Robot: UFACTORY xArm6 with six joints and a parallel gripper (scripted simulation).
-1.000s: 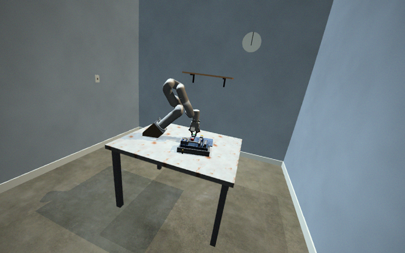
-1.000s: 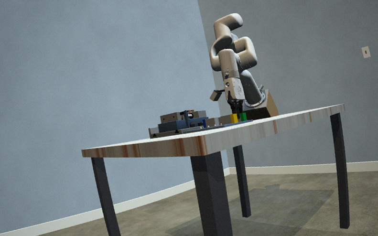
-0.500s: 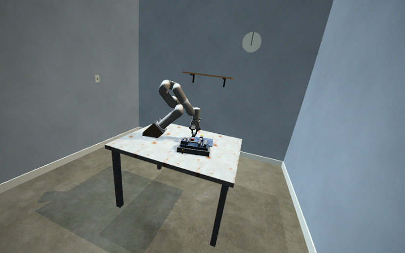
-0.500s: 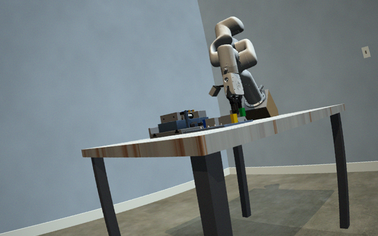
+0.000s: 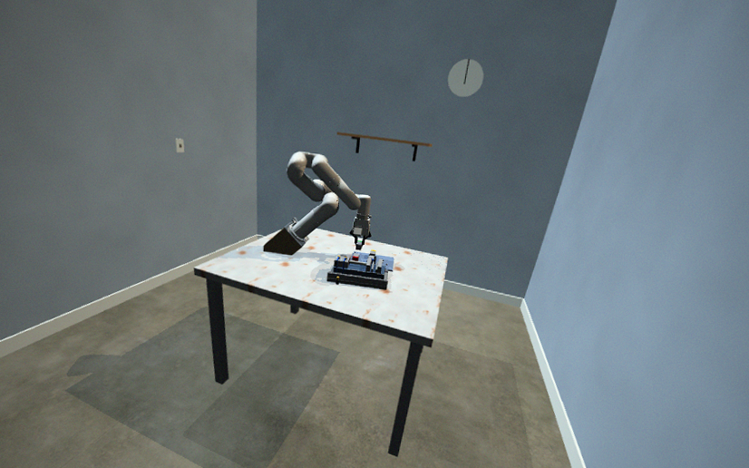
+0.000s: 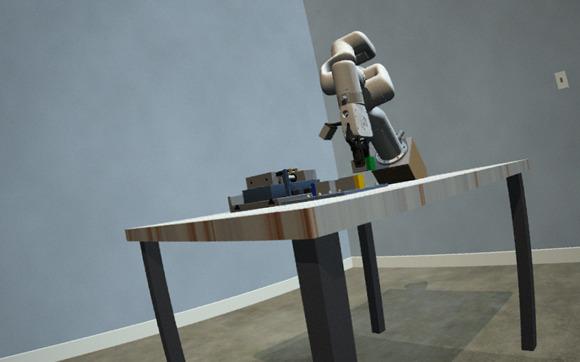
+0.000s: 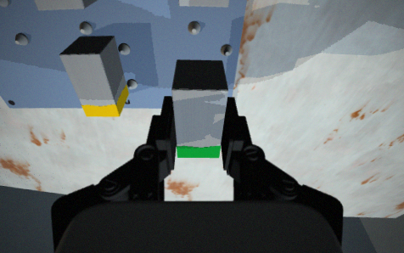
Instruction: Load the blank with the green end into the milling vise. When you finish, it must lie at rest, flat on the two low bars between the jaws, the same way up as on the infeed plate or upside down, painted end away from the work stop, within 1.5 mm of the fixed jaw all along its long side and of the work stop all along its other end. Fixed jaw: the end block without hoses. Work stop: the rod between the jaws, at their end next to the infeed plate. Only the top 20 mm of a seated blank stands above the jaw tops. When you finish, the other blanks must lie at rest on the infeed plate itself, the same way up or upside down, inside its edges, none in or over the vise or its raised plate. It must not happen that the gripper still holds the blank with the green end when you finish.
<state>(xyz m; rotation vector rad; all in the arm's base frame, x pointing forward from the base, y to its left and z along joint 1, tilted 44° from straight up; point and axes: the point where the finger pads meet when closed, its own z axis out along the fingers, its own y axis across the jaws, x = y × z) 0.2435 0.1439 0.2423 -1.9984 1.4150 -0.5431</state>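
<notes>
My hand is 80 mm short of the yellow-ended blank, 40 mm to the right of it and 70 mm above it. Round my hand: red-ended blank (40 mm ahead, 80 mm to the right, 70 mm below); blue infeed plate (100 mm ahead, 90 mm below); green-ended blank (20 mm below).
</notes>
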